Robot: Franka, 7 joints.
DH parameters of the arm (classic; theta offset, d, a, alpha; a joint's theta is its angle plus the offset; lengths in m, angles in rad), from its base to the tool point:
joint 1: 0 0.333 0 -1.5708
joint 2: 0 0 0 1.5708
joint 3: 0 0.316 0.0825 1.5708
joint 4: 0 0 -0.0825 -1.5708
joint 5: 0 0.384 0 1.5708
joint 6: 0 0 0.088 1.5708
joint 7: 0 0.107 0 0
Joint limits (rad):
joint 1: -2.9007..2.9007
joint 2: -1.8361..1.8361
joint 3: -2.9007..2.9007
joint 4: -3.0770..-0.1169
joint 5: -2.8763..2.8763
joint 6: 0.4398..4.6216
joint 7: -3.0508..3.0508
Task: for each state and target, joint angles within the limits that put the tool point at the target. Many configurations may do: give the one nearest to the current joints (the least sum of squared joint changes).
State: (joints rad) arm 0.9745 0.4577 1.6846 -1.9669 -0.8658 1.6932 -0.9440
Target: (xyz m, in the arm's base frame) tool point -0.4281 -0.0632 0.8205
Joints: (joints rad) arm 1.2654 0.5988 2.5115 -1.6624 -0.8166 1.8090 -0.9440
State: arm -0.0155 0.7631 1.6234 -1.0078 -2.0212 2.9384 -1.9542
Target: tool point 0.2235 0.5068 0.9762
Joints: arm 0.5191 0.6478 1.6353 -0.6369 -1.9782 2.5450 -1.9542
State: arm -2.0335 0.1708 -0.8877 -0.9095 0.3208 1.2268 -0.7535
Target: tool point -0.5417 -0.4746 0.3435
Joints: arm -2.0418 0.8959 -0.6665 -1.0269 0.3736 1.4326 -0.7535
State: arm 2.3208 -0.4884 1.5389 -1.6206 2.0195 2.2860 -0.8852
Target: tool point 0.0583 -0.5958 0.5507
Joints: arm 2.7590 -0.0093 1.9654 -1.9504 1.9338 2.0631 -0.8852
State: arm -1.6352 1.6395 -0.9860 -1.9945 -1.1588 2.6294 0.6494
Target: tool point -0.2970 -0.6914 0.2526
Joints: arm -1.2028 1.2274 -1.1587 -1.4350 -1.1278 2.6529 0.6494
